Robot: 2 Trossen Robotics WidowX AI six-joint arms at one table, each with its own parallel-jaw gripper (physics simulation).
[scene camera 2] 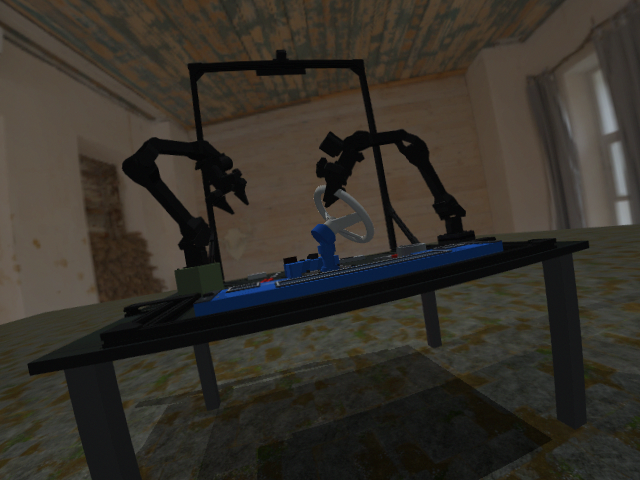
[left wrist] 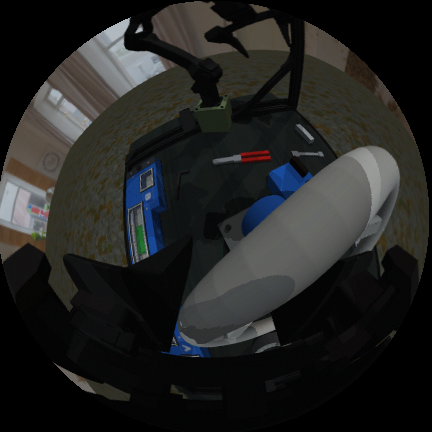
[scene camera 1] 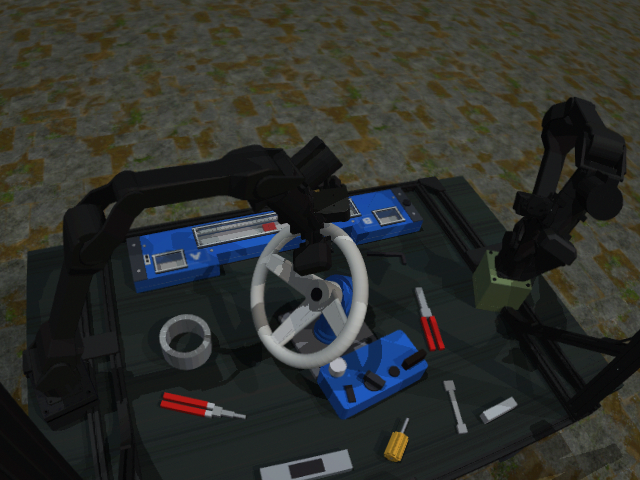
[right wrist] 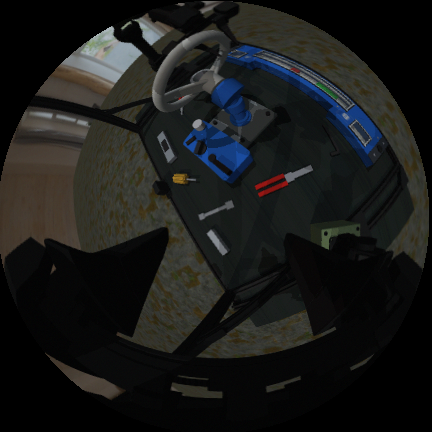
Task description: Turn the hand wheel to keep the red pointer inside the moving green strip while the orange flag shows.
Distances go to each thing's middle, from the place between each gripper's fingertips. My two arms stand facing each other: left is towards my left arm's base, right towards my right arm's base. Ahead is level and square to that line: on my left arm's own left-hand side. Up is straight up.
Now: the hand wheel [scene camera 1: 324, 297] 11 cm ahead of my right hand, 35 cm to the left of it and 9 cm below it.
I see the hand wheel 80 mm behind my left hand, 70 mm to the left of it and 40 mm below it.
